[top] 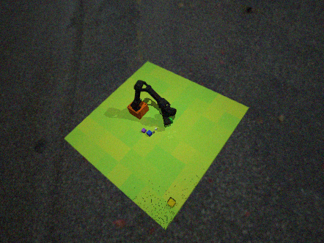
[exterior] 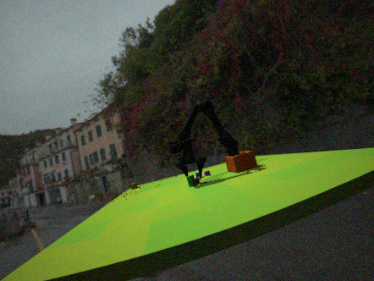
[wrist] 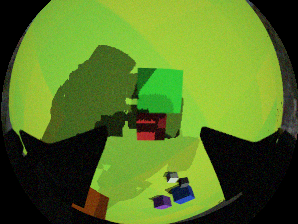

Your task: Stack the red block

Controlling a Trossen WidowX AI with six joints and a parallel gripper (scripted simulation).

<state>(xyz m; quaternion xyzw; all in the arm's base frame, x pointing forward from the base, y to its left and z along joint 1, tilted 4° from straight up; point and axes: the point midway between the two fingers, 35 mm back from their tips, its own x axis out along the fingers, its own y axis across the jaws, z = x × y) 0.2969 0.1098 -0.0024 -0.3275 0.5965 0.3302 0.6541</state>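
Now: gripper tip 3 cm above the red block. From my gripper tip the other things lie so: purple block: 10 cm behind, 21 cm to the right, 3 cm below; then blue block: 4 cm behind, 19 cm to the right, 2 cm below; then white block: 3 cm behind, 12 cm to the right, 4 cm below.
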